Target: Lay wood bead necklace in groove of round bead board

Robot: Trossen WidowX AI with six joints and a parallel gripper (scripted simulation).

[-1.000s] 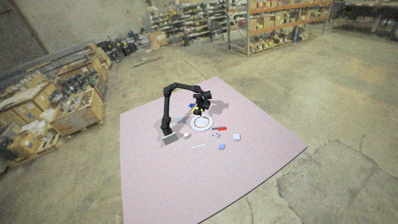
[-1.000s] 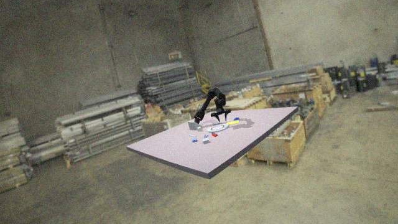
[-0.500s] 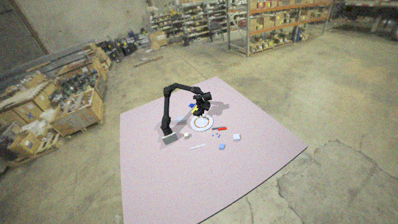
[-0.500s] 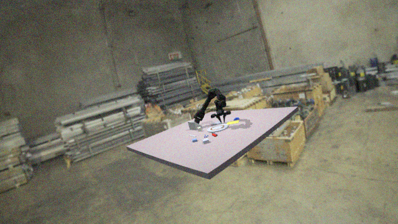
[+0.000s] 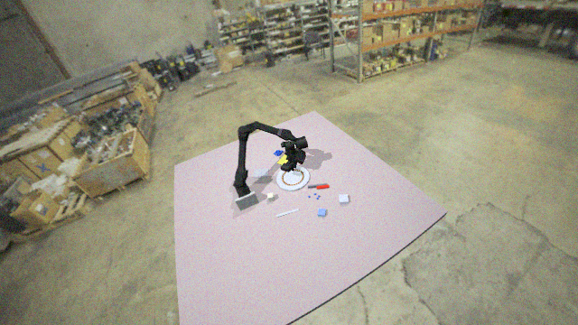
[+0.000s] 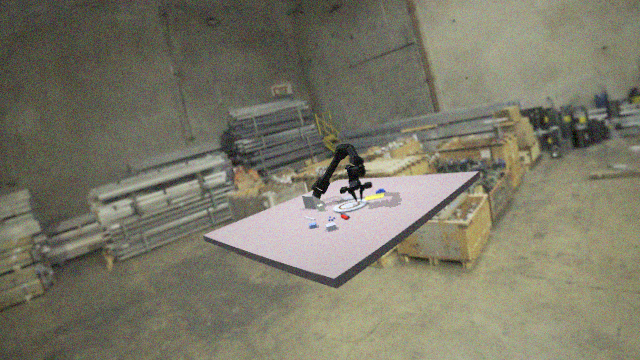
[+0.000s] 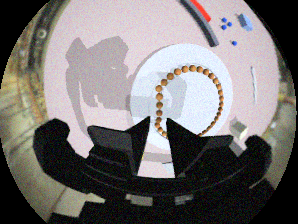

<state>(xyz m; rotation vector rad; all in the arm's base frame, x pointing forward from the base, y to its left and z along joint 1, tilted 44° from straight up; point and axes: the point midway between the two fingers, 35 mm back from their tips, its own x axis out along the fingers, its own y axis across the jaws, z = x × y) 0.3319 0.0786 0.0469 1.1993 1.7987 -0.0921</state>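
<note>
My gripper tip is 1 cm past the yellow sheet, 13 cm to the right of it and 2 cm above it. Round my gripper tip: cream cube (20 cm behind, 14 cm to the right); then red-handled tool (9 cm ahead, 19 cm to the right, 1 cm below); then grey plate (20 cm behind, 9 cm to the left, 2 cm below).
</note>
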